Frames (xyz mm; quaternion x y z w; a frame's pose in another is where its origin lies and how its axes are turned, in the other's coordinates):
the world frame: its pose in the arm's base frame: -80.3 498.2 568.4 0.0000 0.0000 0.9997 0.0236
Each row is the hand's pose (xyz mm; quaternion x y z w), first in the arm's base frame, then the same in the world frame.
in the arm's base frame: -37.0 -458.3 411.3 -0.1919 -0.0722 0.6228 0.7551
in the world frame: -88.4 953.4 -157.1 -0.0767 0.1901 -0.7402 0.6404
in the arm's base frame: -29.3 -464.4 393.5 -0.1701 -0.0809 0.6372 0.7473
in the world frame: -96.4 959.1 -174.9 -0.0849 0.1681 -0.7321 0.6547
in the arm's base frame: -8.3 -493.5 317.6 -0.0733 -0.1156 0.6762 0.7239
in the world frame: -118.7 987.2 -250.8 -0.1173 0.0706 -0.7077 0.6931
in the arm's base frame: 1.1 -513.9 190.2 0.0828 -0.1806 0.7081 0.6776
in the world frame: -129.1 1007.1 -378.2 -0.1786 -0.0870 -0.6607 0.7239
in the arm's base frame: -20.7 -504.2 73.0 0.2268 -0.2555 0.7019 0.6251
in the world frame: -106.8 998.5 -495.4 -0.2501 -0.2328 -0.6083 0.7164
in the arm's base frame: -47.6 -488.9 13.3 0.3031 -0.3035 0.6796 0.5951
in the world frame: -79.2 984.5 -555.1 -0.2963 -0.3102 -0.5789 0.6935
